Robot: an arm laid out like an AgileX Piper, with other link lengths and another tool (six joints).
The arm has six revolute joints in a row. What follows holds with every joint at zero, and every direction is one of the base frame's. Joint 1 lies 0.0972 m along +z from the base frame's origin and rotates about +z. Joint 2 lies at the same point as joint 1 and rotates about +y. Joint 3 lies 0.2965 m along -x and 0.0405 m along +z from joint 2 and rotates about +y. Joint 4 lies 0.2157 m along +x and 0.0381 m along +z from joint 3 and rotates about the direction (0.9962, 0, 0.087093). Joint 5 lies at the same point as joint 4 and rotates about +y. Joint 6 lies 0.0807 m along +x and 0.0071 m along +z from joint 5 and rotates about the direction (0.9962, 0, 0.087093). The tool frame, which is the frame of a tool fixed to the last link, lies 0.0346 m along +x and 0.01 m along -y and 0.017 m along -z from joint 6; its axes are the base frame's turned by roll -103.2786, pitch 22.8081 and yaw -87.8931 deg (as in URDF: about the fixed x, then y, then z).
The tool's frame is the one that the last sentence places.
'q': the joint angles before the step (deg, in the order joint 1, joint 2, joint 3, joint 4, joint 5, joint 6). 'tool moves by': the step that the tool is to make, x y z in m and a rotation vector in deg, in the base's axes. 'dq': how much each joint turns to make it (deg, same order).
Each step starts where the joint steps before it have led.
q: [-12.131, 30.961, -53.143, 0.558, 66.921, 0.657]
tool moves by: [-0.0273, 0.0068, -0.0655, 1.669, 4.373, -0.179]
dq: [0.002, -10.214, 14.828, 0.372, 0.006, 0.505]
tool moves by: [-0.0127, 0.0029, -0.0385, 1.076, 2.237, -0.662]
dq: [0.036, -5.790, 8.246, -0.079, -0.056, 0.937]
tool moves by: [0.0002, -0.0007, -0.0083, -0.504, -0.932, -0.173]
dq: [-0.038, -1.363, 2.193, -0.328, -1.847, 0.005]
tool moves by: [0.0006, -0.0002, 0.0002, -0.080, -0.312, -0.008]
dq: [0.028, 0.004, 0.050, -0.037, -0.376, 0.030]
